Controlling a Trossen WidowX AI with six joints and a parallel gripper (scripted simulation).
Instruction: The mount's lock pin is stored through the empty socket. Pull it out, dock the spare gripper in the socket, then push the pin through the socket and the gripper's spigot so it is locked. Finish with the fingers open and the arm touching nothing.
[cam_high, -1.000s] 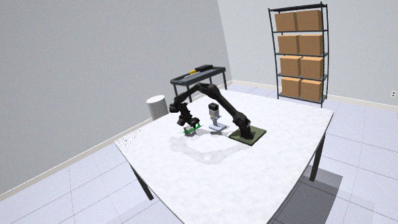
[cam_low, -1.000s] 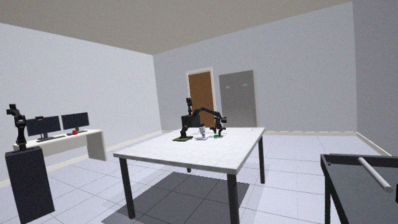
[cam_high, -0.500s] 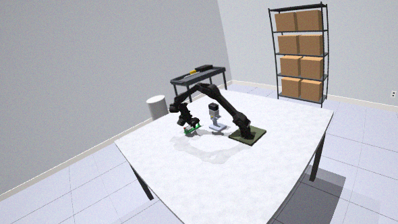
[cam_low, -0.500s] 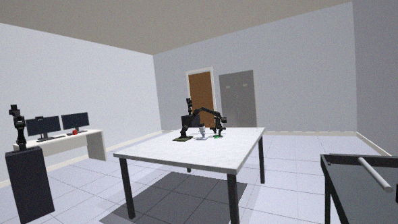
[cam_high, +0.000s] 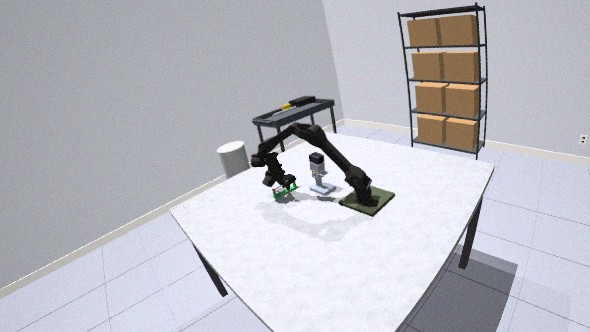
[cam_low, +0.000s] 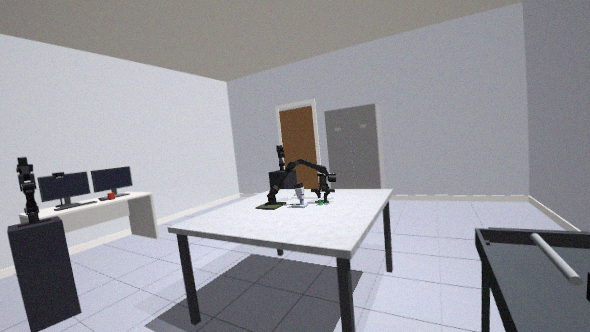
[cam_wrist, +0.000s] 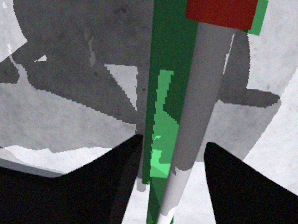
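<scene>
My gripper tip is 10 mm to the right of the green holder and 10 mm below it. Also, from my gripper tip: mount 130 mm to the right, 120 mm behind, 40 mm above; then spare gripper 130 mm to the right, 110 mm behind, 110 mm above.
</scene>
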